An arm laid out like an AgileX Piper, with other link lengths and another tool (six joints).
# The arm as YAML. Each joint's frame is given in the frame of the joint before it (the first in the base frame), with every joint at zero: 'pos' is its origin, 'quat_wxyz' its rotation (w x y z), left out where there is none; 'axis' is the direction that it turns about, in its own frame. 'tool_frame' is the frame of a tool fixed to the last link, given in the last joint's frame.
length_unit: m
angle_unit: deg
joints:
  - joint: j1
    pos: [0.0, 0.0, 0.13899]
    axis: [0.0, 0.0, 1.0]
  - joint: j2
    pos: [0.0, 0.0, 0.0]
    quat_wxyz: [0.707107, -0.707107, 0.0, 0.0]
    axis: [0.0, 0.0, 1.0]
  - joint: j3
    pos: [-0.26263, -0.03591, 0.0]
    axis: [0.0, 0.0, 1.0]
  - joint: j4
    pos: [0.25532, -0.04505, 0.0]
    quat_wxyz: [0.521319, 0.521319, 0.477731, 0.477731]
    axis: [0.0, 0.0, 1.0]
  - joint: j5
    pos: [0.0, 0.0, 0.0]
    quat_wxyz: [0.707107, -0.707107, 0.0, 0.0]
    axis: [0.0, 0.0, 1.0]
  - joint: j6
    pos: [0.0, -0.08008, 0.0]
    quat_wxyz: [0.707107, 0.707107, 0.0, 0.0]
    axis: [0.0, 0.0, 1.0]
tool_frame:
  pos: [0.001, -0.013, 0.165]
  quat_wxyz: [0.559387, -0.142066, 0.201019, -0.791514]
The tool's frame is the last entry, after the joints.
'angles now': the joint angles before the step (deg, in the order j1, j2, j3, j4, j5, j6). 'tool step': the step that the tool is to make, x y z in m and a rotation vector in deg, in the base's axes. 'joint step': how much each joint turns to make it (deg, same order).
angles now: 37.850, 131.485, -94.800, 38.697, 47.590, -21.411
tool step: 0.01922, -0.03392, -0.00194, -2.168, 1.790, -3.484
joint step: -4.296, -0.248, -0.072, -2.429, 2.605, 2.120
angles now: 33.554, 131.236, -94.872, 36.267, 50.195, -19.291
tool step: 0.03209, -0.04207, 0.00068, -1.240, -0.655, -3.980
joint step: -5.778, -0.409, -0.013, -1.817, 0.871, -0.490
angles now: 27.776, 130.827, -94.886, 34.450, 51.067, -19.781
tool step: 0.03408, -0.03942, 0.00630, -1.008, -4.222, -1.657
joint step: -5.074, -1.113, 0.224, -1.853, -1.221, -3.483
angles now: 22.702, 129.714, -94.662, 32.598, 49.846, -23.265
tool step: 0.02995, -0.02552, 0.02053, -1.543, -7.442, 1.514
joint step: -2.739, -2.595, 0.083, -2.615, -2.405, -4.636
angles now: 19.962, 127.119, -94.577, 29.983, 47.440, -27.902
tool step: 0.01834, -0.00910, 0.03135, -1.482, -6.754, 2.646
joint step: -0.642, -3.272, -0.719, -2.750, -0.983, -2.891
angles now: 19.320, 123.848, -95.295, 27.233, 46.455, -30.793
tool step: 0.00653, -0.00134, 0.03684, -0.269, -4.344, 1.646
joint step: -0.006, -3.731, -1.034, -1.708, 1.088, -0.681
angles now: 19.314, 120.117, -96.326, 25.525, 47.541, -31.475
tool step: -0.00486, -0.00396, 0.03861, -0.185, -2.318, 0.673
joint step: 0.000, -4.640, -0.556, -1.898, 2.951, 1.228
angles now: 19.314, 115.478, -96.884, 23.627, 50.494, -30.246
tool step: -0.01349, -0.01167, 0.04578, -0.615, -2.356, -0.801
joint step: 0.000, -6.822, 0.752, -3.118, 3.364, 3.142
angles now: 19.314, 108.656, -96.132, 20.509, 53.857, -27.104
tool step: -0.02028, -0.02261, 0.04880, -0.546, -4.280, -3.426
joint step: 0.000, -10.010, 4.541, -4.466, 0.406, 4.815
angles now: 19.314, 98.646, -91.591, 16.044, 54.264, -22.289
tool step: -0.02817, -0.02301, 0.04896, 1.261, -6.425, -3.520
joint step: 0.000, -12.268, 7.317, -3.229, -2.358, 3.775
